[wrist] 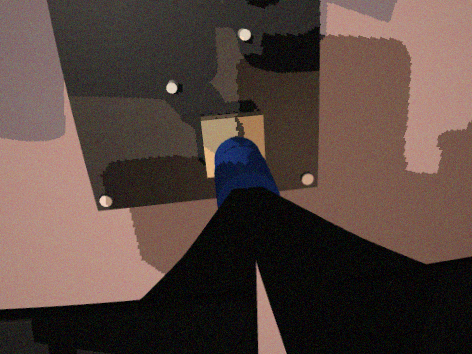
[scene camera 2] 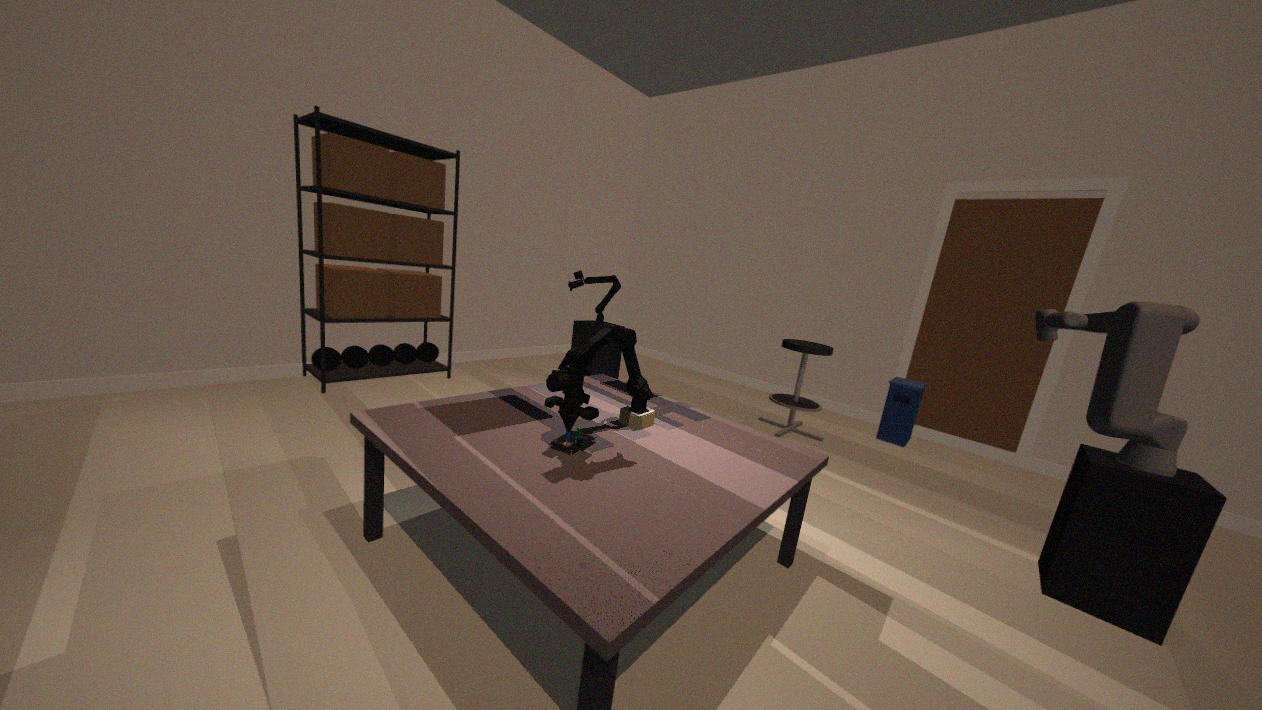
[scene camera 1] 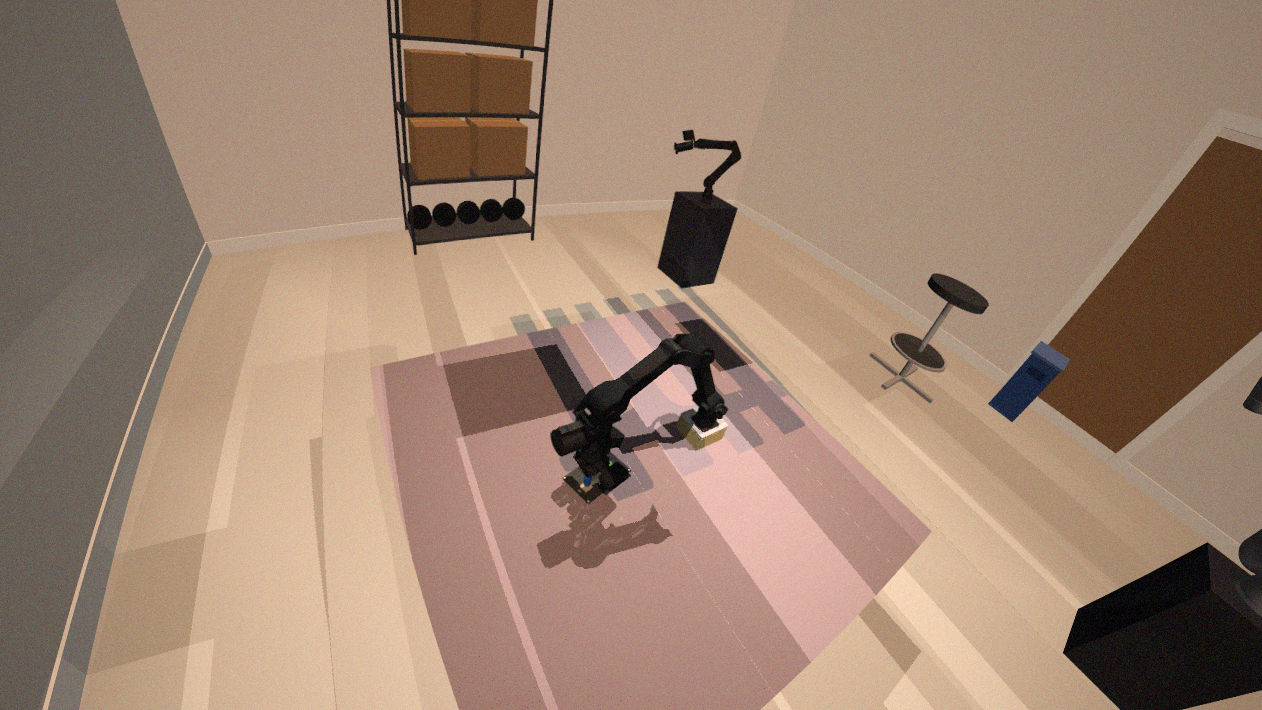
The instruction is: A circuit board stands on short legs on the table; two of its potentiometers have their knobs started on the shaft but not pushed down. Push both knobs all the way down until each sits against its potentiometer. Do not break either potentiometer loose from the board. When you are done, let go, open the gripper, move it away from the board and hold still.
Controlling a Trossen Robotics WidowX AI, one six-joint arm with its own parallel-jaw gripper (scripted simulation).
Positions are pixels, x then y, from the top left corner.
Scene:
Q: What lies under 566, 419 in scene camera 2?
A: My gripper.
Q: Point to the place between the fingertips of my gripper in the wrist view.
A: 247, 203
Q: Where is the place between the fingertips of my gripper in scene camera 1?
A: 588, 476

